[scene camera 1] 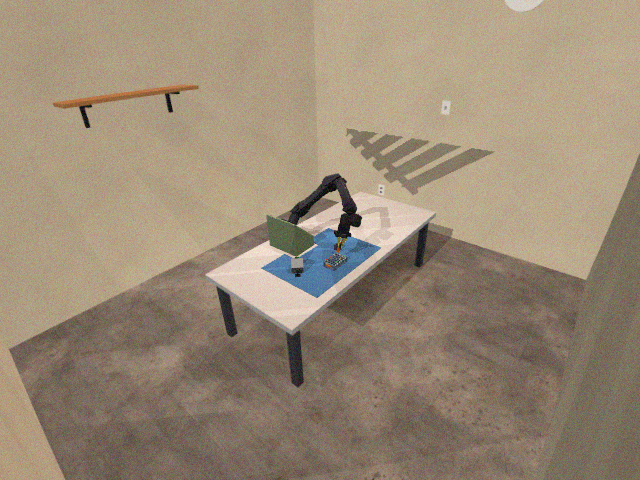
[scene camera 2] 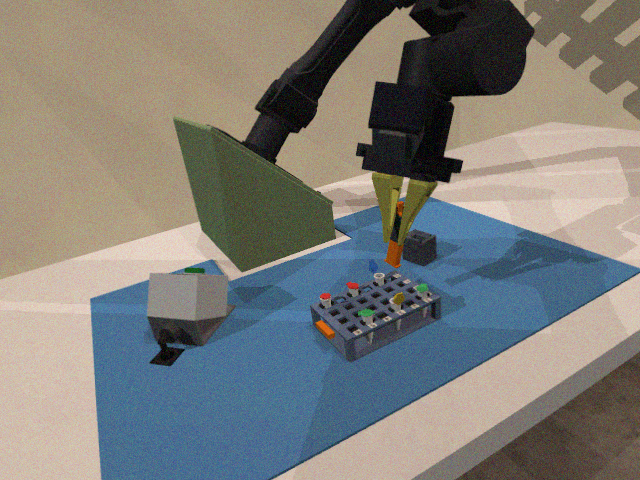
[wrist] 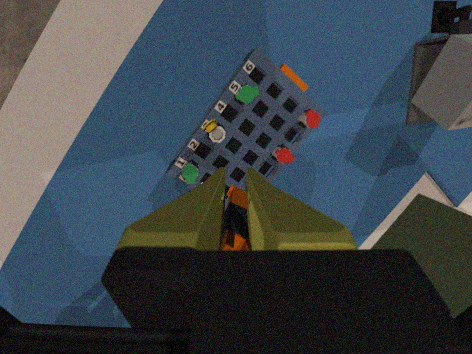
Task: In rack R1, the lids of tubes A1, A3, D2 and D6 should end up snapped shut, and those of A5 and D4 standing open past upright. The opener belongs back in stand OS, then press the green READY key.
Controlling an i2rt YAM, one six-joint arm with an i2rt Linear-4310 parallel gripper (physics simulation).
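Frame: origin at the arm's base, x ahead, y left, z up, level; centimetres.
Seen in the pictures: gripper, between the fingertips: (scene camera 1: 339, 248) (scene camera 2: 393, 243) (wrist: 236, 176); arm's base, origin of its link: (scene camera 1: 291, 225) (scene camera 2: 254, 159).
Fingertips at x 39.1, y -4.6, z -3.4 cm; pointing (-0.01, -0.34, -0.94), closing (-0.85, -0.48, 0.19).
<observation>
Pixels of each thing's top centre, then the offset from my fingertips to it. Level surfaces: height alone.
- grey tube rack R1, centre of its top: (wrist: 261, 145) (scene camera 2: 369, 281) (scene camera 1: 334, 255) dx -2.1, dy -2.1, dz -4.6 cm
- blue mat, height of its surface: dz -10.4 cm
- yellow lid, centre of its top: (wrist: 212, 128) (scene camera 2: 397, 291) dx +1.8, dy -1.5, dz -4.6 cm
- blue lid, centre of its top: (scene camera 2: 374, 264) dx -5.4, dy +1.6, dz -5.0 cm
- orange opener, centre of its top: (wrist: 255, 260) (scene camera 2: 395, 201) dx -1.5, dy +2.3, dz +3.8 cm
- grey box, centre of its top: (scene camera 2: 181, 267) (scene camera 1: 296, 257) dx -18.9, dy -18.0, dz -2.0 cm
- green READY key, centre of its top: (scene camera 2: 192, 265) dx -20.2, dy -16.2, dz -3.0 cm
- white table, height of its surface: dz -10.7 cm
The grey tube rack R1 (scene camera 2: 352, 347) (wrist: 267, 67) (scene camera 1: 334, 261) stands on the blue mat (scene camera 2: 207, 403). In the wrist view, two green lids (wrist: 189, 173) (wrist: 246, 93) lie flat in the numbered column at 1 and 5. At 3, a yellow lid (wrist: 209, 126) (scene camera 2: 397, 298) stands open beside its white tube. Two red lids (wrist: 312, 118) (wrist: 284, 155) lie flat on the opposite column. A blue lid (scene camera 2: 372, 266) stands up at the rack's far corner. My gripper (scene camera 2: 397, 238) (wrist: 236, 176) (scene camera 1: 339, 247) is shut on the orange opener (scene camera 2: 393, 253) (wrist: 238, 196), which hangs just above that far corner. The dark stand OS (scene camera 2: 419, 247) is just behind it.
A grey box (scene camera 2: 186, 299) (wrist: 444, 87) (scene camera 1: 296, 265) with the green READY key (scene camera 2: 193, 270) on top stands to the left on the mat. A green slanted panel (scene camera 2: 252, 207) (scene camera 1: 288, 236) stands behind it. The white table (scene camera 2: 465, 413) has its edge near the front.
</observation>
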